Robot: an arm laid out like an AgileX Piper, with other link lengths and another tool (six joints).
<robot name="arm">
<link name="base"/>
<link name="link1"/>
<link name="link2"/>
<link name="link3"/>
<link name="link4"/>
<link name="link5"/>
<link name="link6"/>
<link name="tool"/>
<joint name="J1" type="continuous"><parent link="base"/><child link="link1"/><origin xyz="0 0 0.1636" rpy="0 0 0"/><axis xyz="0 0 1"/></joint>
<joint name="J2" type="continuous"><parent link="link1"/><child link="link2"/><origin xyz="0 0 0" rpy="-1.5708 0 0"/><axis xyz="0 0 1"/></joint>
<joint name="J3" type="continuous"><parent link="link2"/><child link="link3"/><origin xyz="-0.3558 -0.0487 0" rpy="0 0 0"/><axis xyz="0 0 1"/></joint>
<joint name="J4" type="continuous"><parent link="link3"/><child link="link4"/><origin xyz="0.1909 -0.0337 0" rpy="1.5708 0 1.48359"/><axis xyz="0 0 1"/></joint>
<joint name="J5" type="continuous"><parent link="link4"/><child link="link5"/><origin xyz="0 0 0" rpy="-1.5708 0 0"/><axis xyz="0 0 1"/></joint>
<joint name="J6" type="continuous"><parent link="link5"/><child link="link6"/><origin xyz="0 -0.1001 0" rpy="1.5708 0 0"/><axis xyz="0 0 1"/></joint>
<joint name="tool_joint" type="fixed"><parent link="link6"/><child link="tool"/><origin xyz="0.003 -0.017 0.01" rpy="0 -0.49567 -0.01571"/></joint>
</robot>
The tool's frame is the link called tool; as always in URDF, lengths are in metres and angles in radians. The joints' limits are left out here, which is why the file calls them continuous.
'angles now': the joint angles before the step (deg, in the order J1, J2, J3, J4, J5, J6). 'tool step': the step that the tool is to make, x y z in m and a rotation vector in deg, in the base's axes. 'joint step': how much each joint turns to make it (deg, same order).
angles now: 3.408, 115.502, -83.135, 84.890, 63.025, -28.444
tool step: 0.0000, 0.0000, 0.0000, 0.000, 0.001, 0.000
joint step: 0.000, 0.000, 0.000, -0.001, 0.000, 0.001
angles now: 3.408, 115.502, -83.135, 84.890, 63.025, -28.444
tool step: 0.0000, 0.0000, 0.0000, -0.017, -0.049, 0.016
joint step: 0.001, -0.002, 0.004, 0.001, 0.000, -0.056
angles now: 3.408, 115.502, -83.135, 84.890, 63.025, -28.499
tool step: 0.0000, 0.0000, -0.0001, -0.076, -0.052, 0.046
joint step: 0.005, 0.006, -0.011, -0.068, -0.004, -0.047
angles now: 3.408, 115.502, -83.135, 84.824, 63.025, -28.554
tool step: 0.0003, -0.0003, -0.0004, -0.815, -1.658, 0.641
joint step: 0.003, -0.003, -0.006, -0.287, -0.002, -1.799
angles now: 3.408, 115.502, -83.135, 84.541, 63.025, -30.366
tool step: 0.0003, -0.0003, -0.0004, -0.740, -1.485, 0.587
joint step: -0.002, 0.005, -0.010, -0.272, 0.002, -1.616
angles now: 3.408, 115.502, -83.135, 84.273, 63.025, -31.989
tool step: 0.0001, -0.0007, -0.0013, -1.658, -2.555, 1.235
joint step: 0.003, -0.005, 0.009, -0.914, -0.003, -2.771
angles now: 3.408, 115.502, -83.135, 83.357, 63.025, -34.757
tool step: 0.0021, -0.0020, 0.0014, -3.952, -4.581, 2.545
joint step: -0.002, 0.010, -1.694, -3.545, 0.002, -3.011
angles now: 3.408, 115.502, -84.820, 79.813, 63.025, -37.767
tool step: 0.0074, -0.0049, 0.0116, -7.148, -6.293, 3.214
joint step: 0.005, 0.007, -5.972, -8.204, 0.085, 0.090
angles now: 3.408, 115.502, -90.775, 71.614, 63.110, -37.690
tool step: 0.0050, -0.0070, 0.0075, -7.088, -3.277, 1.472
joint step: -0.002, -0.008, -4.789, -8.434, 0.045, 2.333
